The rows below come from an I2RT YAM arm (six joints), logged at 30 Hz.
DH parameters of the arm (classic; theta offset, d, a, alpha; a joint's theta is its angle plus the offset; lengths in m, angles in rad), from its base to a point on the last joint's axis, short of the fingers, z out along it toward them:
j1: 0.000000 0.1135 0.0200 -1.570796
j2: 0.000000 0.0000 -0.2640 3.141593
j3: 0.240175 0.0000 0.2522 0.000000
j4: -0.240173 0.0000 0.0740 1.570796
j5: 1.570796 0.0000 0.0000 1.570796
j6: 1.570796 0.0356 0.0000 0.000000
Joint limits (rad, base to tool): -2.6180..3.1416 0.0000..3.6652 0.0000..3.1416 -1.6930..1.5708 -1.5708..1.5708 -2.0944..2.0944
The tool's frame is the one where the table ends.
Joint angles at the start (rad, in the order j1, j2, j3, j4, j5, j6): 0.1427 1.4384 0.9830 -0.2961 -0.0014 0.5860
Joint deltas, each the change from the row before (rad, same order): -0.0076 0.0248 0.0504 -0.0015 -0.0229 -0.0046; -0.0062 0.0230 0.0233 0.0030 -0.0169 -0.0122; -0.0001 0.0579 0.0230 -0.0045 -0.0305 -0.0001; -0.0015 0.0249 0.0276 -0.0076 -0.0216 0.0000; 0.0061 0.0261 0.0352 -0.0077 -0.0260 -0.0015
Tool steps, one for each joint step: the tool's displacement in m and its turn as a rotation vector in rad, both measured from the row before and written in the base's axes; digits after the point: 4 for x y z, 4 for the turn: 0.0097 -0.0002 0.0091 0.0153 -0.0223 0.0124; 0.0064 -0.0006 0.0009 0.0026 -0.0034 0.0145; 0.0103 0.0024 -0.0109 0.0153 0.0417 0.0224; 0.0062 0.0011 0.0004 0.0142 0.0068 0.0141; 0.0069 0.0040 0.0023 0.0170 0.0007 0.0258
